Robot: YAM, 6 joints.
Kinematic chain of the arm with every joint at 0, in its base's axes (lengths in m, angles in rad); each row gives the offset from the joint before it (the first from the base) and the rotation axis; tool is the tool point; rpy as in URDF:
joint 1: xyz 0 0 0.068 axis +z
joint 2: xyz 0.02 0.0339 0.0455 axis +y
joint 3: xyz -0.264 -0.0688 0 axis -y
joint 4: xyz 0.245 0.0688 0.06 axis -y
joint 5: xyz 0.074 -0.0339 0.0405 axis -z
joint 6: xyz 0.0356 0 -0.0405 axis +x
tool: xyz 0 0 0 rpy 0 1.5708 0
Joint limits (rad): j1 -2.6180..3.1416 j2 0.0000..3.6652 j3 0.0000..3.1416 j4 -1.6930..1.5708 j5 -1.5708..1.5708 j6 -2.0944..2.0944
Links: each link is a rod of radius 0.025 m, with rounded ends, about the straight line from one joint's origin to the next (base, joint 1, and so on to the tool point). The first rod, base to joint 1, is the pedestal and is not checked.
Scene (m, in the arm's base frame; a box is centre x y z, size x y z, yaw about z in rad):
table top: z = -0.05
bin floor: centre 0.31 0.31 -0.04 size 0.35 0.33 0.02 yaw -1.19
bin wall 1: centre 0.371 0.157 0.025 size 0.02 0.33 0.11 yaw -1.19
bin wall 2: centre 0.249 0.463 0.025 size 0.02 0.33 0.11 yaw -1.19
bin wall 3: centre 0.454 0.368 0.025 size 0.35 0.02 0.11 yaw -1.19
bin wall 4: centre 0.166 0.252 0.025 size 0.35 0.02 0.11 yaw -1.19
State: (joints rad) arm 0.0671 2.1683 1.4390 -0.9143 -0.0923 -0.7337
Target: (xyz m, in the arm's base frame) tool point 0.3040 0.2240 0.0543
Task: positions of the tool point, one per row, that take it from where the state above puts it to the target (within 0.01 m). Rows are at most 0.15 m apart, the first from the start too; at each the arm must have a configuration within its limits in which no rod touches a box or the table.
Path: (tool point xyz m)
1: 0.3981 0.1100 0.1679
2: 0.3837 0.1917 0.2396
3: 0.3545 0.2168 0.1408
4: 0.3040 0.2240 0.0543

